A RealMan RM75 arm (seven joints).
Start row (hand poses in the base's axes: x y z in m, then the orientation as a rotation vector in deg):
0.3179, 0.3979, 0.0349, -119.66, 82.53, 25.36
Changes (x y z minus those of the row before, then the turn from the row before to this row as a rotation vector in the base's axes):
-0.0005, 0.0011, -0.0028, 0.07, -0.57, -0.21
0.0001, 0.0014, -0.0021, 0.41, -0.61, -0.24
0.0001, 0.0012, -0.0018, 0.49, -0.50, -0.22
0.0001, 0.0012, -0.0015, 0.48, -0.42, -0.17
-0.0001, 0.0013, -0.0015, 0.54, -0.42, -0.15
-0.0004, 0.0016, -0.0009, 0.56, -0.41, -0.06
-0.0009, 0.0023, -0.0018, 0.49, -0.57, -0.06
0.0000, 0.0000, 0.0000, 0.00, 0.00, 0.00
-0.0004, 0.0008, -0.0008, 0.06, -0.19, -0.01
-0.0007, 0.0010, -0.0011, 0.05, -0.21, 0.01
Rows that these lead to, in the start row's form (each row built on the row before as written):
0.3174, 0.3990, 0.0321, -119.40, 82.38, 24.69
0.3175, 0.4004, 0.0300, -118.84, 82.06, 24.18
0.3176, 0.4016, 0.0282, -118.24, 81.75, 23.86
0.3177, 0.4028, 0.0267, -117.70, 81.44, 23.64
0.3176, 0.4041, 0.0252, -117.12, 81.08, 23.46
0.3172, 0.4057, 0.0243, -116.60, 80.63, 23.35
0.3163, 0.4080, 0.0225, -116.12, 80.12, 23.02
0.3163, 0.4080, 0.0225, -116.12, 80.12, 23.02
0.3159, 0.4088, 0.0217, -116.05, 79.99, 22.85
0.3152, 0.4098, 0.0206, -116.00, 79.83, 22.66

